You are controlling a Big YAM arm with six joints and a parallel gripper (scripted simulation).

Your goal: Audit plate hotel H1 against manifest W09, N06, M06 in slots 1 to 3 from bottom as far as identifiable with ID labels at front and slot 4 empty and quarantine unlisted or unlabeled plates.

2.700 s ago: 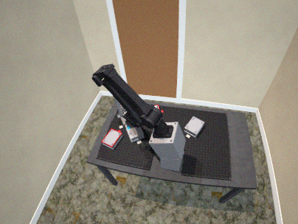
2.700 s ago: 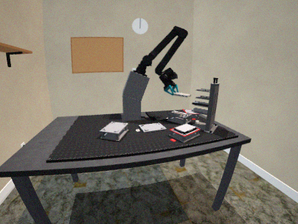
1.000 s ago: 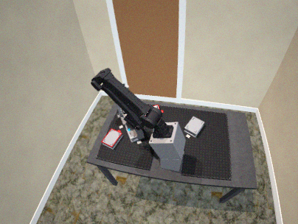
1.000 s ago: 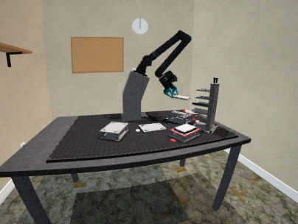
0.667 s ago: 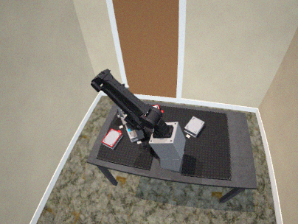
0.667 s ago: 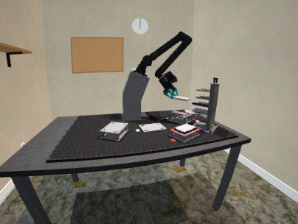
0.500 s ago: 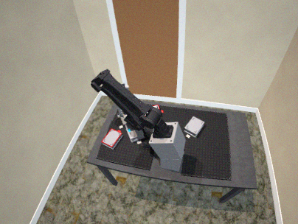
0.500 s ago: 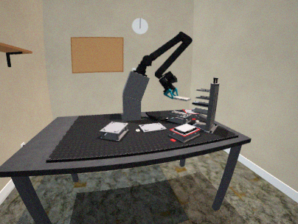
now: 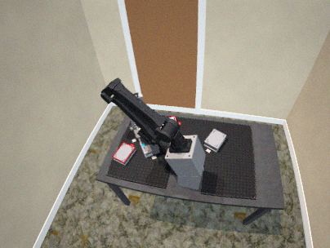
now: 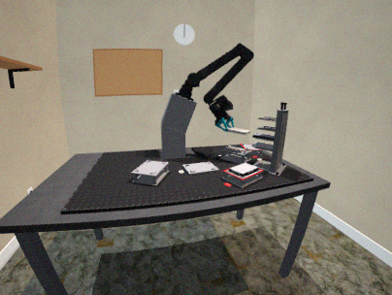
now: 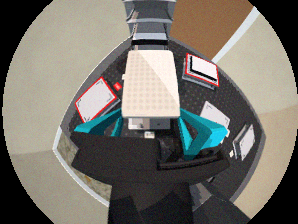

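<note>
Now: the white well plate 5 cm ahead of my hand and 4 cm to the left of it.
</note>
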